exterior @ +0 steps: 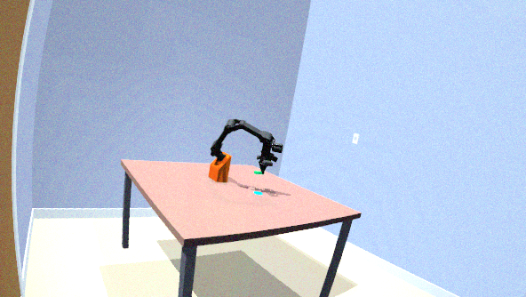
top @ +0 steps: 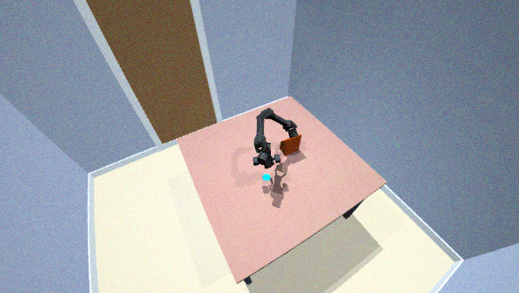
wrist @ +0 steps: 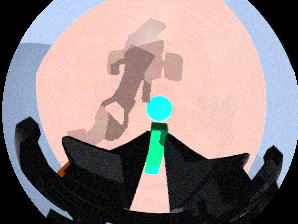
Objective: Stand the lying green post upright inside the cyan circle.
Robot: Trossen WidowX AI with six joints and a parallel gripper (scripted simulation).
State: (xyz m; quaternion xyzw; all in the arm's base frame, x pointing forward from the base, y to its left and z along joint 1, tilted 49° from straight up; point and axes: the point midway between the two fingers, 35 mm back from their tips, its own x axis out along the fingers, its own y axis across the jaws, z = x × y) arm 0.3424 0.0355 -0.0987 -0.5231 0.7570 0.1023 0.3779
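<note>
Right now my gripper tip is 140 mm above the cyan circle. The rest, counted from my gripper tip: green post (10 mm behind, 20 mm to the right).
</note>
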